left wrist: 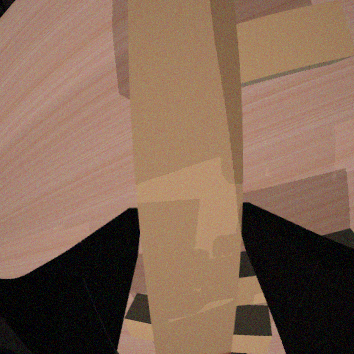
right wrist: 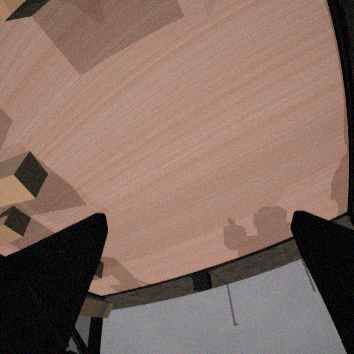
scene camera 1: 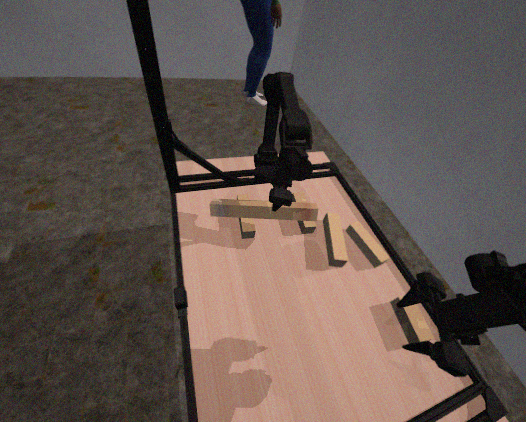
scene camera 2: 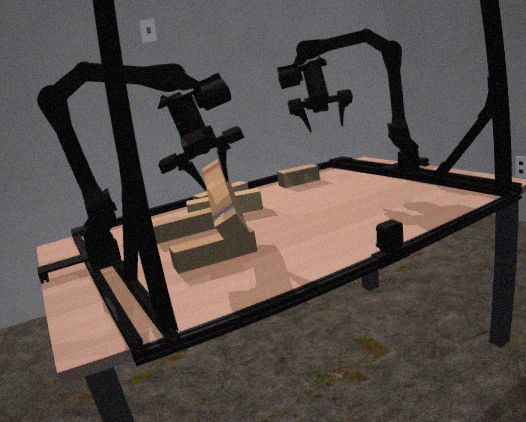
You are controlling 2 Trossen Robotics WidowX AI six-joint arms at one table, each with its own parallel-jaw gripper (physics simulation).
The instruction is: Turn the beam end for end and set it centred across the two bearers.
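Where they show: left gripper, fingertip midpoint: (left wrist: pixel 188 214) (scene camera 1: pixel 274 206) (scene camera 2: pixel 217 186); right gripper, fingertip midpoint: (right wrist: pixel 201 222) (scene camera 1: pixel 400 325) (scene camera 2: pixel 326 129); left arm's base, link origin: (scene camera 2: pixel 104 263); right arm's base, link origin: (scene camera 2: pixel 409 170).
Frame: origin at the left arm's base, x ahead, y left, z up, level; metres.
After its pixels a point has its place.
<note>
My left gripper (scene camera 1: pixel 278 204) @[y -0.056, x 0.269, z 0.110 m] (scene camera 2: pixel 214 182) @[y -0.056, x 0.269, z 0.110 m] (left wrist: pixel 188 214) @[y -0.056, x 0.269, z 0.110 m] is shut on the long wooden beam (scene camera 1: pixel 249 208) @[y -0.136, x 0.262, z 0.109 m] (scene camera 2: pixel 221 197) @[y -0.150, x 0.236, z 0.107 m] (left wrist: pixel 179 105) @[y -0.101, x 0.253, z 0.114 m], gripping it right of its middle. It holds the beam above the two bearers at the far end of the table. The left bearer (scene camera 1: pixel 247 229) @[y -0.140, x 0.284, z 0.025 m] (scene camera 2: pixel 207 249) @[y -0.147, x 0.189, z 0.014 m] and the right bearer (scene camera 1: pixel 308 226) @[y 0.078, x 0.312, z 0.024 m] (scene camera 2: pixel 179 225) @[y 0.076, x 0.209, z 0.012 m] lie parallel, crosswise under the beam. The beam's ends reach past both. I cannot tell if it touches them. A red band and a blue band mark the beam in scene camera 2. My right gripper (scene camera 1: pixel 403 325) @[y 0.097, x 0.689, z 0.159 m] (scene camera 2: pixel 325 126) @[y 0.097, x 0.689, z 0.159 m] (right wrist: pixel 201 222) @[y 0.097, x 0.689, z 0.159 m] is open, empty and raised high.
Two loose blocks (scene camera 1: pixel 337 239) @[y 0.155, x 0.388, z 0.031 m] (scene camera 1: pixel 368 243) @[y 0.268, x 0.425, z 0.025 m] lie right of the bearers. Another block (scene camera 1: pixel 419 322) @[y 0.268, x 0.697, z 0.028 m] (scene camera 2: pixel 299 175) @[y 0.244, x 0.670, z 0.010 m] lies below my right gripper near the table's edge. A black frame rail (scene camera 1: pixel 182 293) @[y -0.362, x 0.456, z 0.036 m] rims the table, with a tall post (scene camera 1: pixel 150 84) @[y -0.367, x 0.037, z 0.383 m]. A person (scene camera 1: pixel 259 46) stands beyond.
</note>
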